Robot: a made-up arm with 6 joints.
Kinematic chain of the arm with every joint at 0, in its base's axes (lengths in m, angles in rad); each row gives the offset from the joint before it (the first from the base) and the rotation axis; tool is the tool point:
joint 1: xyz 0 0 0.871 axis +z
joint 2: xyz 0.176 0 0 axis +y
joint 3: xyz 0 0 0.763 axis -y
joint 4: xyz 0 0 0.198 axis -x
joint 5: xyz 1.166 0 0 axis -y
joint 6: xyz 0.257 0 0 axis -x
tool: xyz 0 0 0
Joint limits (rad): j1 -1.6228..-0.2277 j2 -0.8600..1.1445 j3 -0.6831..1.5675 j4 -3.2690..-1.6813 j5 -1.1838..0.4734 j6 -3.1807..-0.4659
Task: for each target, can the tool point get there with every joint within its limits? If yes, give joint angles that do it. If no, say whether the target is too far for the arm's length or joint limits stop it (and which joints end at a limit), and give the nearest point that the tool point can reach.
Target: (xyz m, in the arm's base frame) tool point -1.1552 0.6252 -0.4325
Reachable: no: joint limits stop it (at a limit: joint 1, joint 2, joint 3, joint 5) | nearest point -0.1158 -0.6230 -0.1918 | short by 1.642 m
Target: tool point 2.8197 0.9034 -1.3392
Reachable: no: too far | nearest point 1.6279 -0.2098 0.0348 | short by 2.132 m
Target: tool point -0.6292 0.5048 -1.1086
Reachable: no: joint limits stop it (at a limit: joint 1, joint 2, joint 3, joint 5) | nearest point -0.1002 -0.6115 -0.1886 | short by 1.540 m
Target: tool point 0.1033 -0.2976 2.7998
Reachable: yes | joints -1.1507 -0.6238 0.3968 -1.9481 0.1134 -1.5353
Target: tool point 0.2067 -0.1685 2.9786
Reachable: yes | joints -0.7799 -0.3588 0.7862 -2.6851 -0.2273 -0.7369
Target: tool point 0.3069 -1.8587 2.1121
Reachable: yes | joints -1.4341 0.5545 0.7949 -2.4903 -0.3320 -1.0062
